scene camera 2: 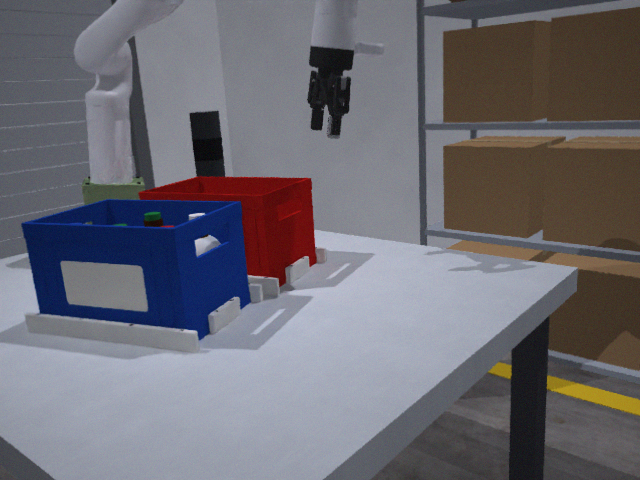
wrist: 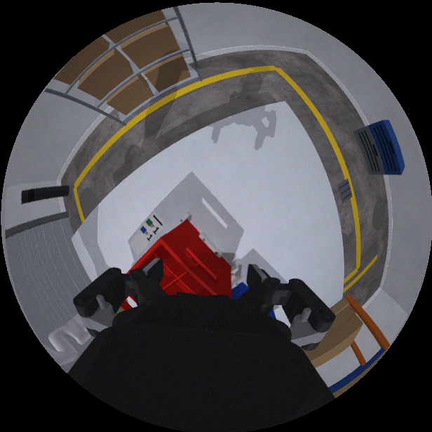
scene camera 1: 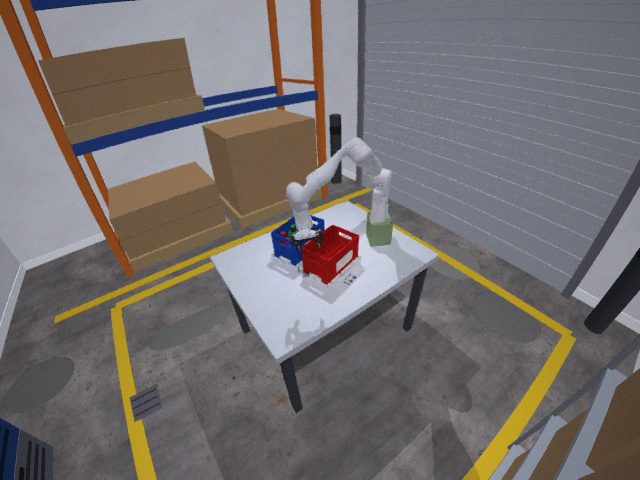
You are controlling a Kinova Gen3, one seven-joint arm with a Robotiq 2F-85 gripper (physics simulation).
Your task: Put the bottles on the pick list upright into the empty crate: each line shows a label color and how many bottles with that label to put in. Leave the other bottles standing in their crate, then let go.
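Pixels of known places: gripper, fingertip midpoint: (scene camera 2: 324, 133) (scene camera 1: 309, 248); arm's base, link origin: (scene camera 2: 111, 181) (scene camera 1: 378, 217).
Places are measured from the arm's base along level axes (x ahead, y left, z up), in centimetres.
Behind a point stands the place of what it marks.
Observation:
The red crate (scene camera 1: 315, 267) @(z -8.0, x 50.6, y 10.3 cm) (scene camera 2: 281, 237) @(z -7.5, x 52.0, y 6.5 cm) (wrist: 210, 260) stands on the table; the compartments visible in the wrist view hold no bottles, and the gripper hides part of it. The blue crate (scene camera 1: 281, 250) @(z -9.1, x 59.4, y -14.6 cm) (scene camera 2: 209, 289) @(z -9.9, x 59.3, y -14.3 cm) (wrist: 240, 290) stands beside it and holds several upright bottles. Among them show a green-capped bottle (scene camera 2: 153, 219) @(z -0.7, x 45.1, y -14.4 cm), a white-capped bottle (scene camera 2: 196, 216) @(z 0.0, x 52.9, y -11.2 cm) and a red-capped bottle (scene camera 1: 283, 234) @(z -0.4, x 55.9, y -16.8 cm); their labels are hidden. The pick list (scene camera 1: 352, 279) @(z -16.2, x 34.4, y 21.7 cm) (wrist: 150, 227) has a blue and a green mark; its counts are too small to read. My gripper (scene camera 1: 309, 242) @(z 10.2, x 55.6, y 15.4 cm) (scene camera 2: 325, 130) @(z 10.2, x 55.6, y 15.4 cm) (wrist: 204, 271) is open and empty, above crate height.
White stop blocks (scene camera 2: 113, 331) @(z -14.4, x 51.6, y -26.5 cm) line the crates' feet on the table (scene camera 1: 289, 320) @(z -16.3, x 75.8, y 28.3 cm) (scene camera 2: 320, 372) @(z -16.3, x 81.9, y -13.8 cm) (wrist: 280, 185). The arm's green base (scene camera 1: 378, 230) @(z -4.5, x 4.1, y 5.9 cm) (scene camera 2: 113, 190) @(z -1.3, x 5.1, y -2.2 cm) stands behind the red crate. Shelves with cardboard boxes (scene camera 1: 263, 160) (scene camera 2: 491, 186) stand beyond the table.

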